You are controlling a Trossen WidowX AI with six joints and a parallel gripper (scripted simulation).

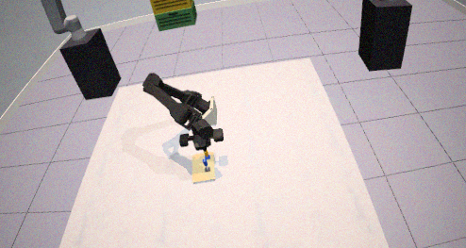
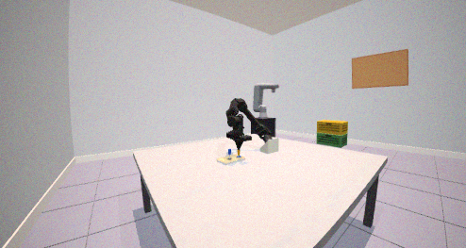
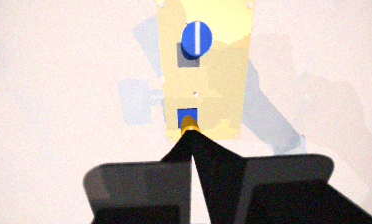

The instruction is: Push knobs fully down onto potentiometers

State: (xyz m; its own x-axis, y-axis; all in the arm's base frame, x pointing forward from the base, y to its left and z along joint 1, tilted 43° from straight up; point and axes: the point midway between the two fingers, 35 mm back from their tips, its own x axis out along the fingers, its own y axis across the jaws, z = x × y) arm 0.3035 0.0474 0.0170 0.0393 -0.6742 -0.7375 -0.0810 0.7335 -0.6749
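Right now my gripper tip is 1 cm above the orange knob. The rest, counted from my gripper tip: blue knob: 7 cm ahead.
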